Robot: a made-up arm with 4 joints.
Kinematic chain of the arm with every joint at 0, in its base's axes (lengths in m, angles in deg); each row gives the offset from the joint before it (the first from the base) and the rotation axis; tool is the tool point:
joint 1: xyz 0 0 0.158 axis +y
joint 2: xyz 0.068 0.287 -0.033 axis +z
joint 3: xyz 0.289 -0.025 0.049 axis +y
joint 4: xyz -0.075 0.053 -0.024 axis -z
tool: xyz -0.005 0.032 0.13
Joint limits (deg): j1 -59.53..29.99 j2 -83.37..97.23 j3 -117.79..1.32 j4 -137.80..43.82
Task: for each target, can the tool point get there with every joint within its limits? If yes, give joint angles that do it. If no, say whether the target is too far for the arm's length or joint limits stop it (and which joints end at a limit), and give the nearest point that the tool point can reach.
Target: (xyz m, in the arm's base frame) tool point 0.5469 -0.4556 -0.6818
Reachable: no: too far | nearest point 0.1542 0.1216 -0.0788 | short by 0.922 m
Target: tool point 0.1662 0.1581 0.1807
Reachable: yes | joints -26.74 -62.85 -72.73 -92.02
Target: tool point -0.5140 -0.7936 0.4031
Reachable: no: too far | nearest point -0.0305 0.0599 0.3492 | short by 0.982 m
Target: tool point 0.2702 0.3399 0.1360
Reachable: yes | joints -16.55 7.93 -93.74 -83.02
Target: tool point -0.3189 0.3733 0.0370
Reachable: no: joint limits stop it (at a limit: joint 1, joint 2) | nearest point -0.0650 0.4955 0.0756 | short by 0.284 m
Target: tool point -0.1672 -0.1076 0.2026
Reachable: no: joint limits stop it (at a limit: joint 1, joint 2, joint 3, joint 4) | nearest point -0.0604 0.0898 0.3001 | short by 0.245 m
